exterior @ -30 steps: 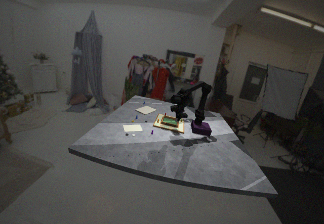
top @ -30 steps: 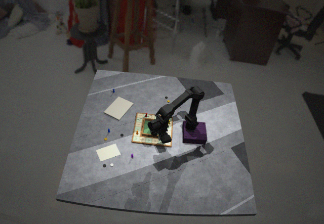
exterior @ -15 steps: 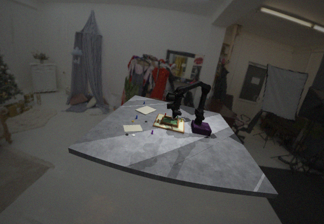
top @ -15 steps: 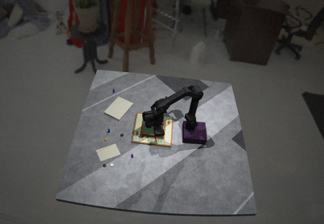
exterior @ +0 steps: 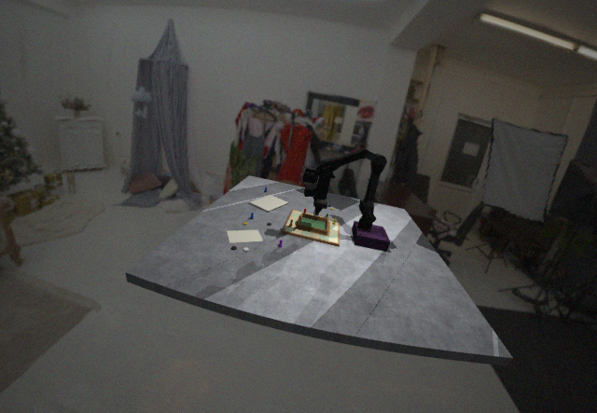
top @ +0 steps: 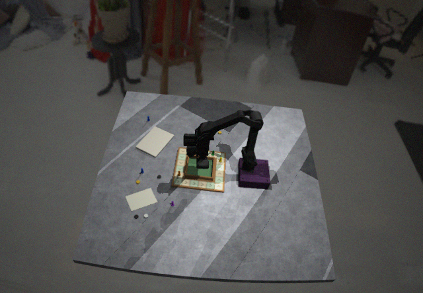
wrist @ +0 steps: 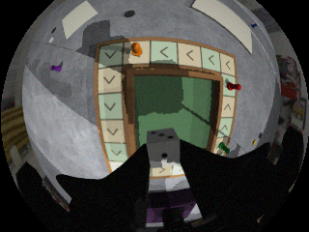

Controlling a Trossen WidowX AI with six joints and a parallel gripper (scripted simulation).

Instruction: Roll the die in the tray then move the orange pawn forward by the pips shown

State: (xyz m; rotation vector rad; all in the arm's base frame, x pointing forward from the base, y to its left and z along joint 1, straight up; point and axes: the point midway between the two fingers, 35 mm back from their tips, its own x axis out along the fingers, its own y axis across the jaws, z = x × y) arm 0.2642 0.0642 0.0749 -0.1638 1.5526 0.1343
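My gripper tip is now 11 cm short of the orange pawn, 4 cm to the right of it and 7 cm above it. Also, from my gripper tip: yellow pawn 10 cm behind, 11 cm to the right, 7 cm below; then green tray 4 cm to the right, 9 cm below; then white die right at my gripper tip.
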